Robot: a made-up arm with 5 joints. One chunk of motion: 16 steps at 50 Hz.
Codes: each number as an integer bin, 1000 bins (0 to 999) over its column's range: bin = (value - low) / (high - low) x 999, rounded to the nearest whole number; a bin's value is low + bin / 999 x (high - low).
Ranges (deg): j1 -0.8..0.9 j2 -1..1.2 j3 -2.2..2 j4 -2.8..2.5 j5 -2..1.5
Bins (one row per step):
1: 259 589 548 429 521
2: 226 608 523 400 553
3: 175 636 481 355 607
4: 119 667 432 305 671
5: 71 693 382 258 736
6: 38 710 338 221 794
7: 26 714 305 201 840
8: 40 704 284 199 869
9: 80 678 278 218 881
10: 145 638 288 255 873
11: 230 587 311 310 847
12: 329 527 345 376 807
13: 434 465 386 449 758
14: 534 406 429 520 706
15: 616 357 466 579 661
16: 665 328 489 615 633
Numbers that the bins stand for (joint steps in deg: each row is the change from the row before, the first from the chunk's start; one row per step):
1: -0.359 0.297 0.104 -0.524 -0.175
2: -0.415 0.339 -0.001 -0.678 -0.063
3: -0.502 0.401 -0.178 -0.917 0.127
4: -0.597 0.469 -0.384 -1.182 0.351
5: -0.679 0.526 -0.594 -1.431 0.579
6: -0.735 0.564 -0.779 -1.628 0.782
7: -0.756 0.572 -0.918 -1.734 0.943
8: -0.732 0.550 -1.006 -1.744 1.045
9: -0.664 0.493 -1.031 -1.643 1.087
10: -0.553 0.405 -0.989 -1.447 1.059
11: -0.409 0.293 -0.892 -1.155 0.967
12: -0.240 0.161 -0.750 -0.805 0.827
13: -0.061 0.024 -0.577 -0.418 0.656
14: 0.109 -0.106 -0.396 -0.041 0.473
15: 0.248 -0.214 -0.241 0.272 0.316
16: 0.332 -0.278 -0.144 0.463 0.218

